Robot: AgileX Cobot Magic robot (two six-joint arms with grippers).
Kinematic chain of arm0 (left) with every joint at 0, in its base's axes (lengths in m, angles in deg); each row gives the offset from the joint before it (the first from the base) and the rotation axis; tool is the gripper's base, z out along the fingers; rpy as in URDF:
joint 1: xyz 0 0 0.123 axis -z
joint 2: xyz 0 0 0 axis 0.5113 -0.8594 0
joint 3: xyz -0.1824 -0.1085 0.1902 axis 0.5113 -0.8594 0
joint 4: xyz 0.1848 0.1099 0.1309 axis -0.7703 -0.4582 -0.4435
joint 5: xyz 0 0 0 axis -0.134 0.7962 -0.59
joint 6: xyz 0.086 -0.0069 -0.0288 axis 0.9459 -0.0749 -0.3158
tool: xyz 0 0 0 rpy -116.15 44.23 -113.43
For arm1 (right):
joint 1: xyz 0 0 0.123 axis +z
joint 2: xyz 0 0 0 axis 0.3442 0.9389 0
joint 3: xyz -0.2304 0.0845 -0.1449 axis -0.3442 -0.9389 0
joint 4: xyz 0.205 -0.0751 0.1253 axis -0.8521 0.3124 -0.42
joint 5: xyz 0 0 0 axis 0.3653 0.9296 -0.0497
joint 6: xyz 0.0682 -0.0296 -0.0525 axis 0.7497 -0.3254 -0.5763
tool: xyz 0 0 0 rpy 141 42.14 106.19
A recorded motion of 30 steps. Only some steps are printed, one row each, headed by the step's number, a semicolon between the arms.
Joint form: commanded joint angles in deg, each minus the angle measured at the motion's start. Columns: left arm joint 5, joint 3, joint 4, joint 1, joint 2, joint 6; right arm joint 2, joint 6, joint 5, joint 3, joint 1, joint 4.
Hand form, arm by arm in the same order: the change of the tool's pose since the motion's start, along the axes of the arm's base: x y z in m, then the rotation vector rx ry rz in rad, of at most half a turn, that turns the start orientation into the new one. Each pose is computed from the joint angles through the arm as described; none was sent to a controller.
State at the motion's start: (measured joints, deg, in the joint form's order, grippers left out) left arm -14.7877 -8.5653 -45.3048 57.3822 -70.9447 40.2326; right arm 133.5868 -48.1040 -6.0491 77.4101 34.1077 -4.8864
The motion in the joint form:
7: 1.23 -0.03 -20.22 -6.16 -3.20 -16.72; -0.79 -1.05 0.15 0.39 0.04 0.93
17: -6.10 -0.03 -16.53 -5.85 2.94 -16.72; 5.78 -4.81 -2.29 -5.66 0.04 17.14
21: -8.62 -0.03 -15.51 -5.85 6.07 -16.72; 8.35 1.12 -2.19 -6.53 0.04 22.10
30: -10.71 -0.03 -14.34 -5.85 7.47 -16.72; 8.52 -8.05 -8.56 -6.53 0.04 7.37
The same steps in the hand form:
7: 0.0196 0.0463 -0.0119 0.2291 -0.0687 0.1087; 0.0003 -0.0010 0.0057 -0.0107 -0.0215 0.0273
17: 0.0274 0.0344 0.0161 0.0672 -0.2401 0.1510; -0.0063 -0.0233 -0.0486 -0.2692 0.1037 0.2688
21: 0.0296 0.0315 0.0318 0.0061 -0.3169 0.1639; -0.0066 -0.0294 -0.0628 -0.3413 0.1378 0.2281
30: 0.0312 0.0289 0.0392 -0.0384 -0.3603 0.1774; -0.0042 -0.0097 -0.0674 -0.1249 0.0881 0.2257

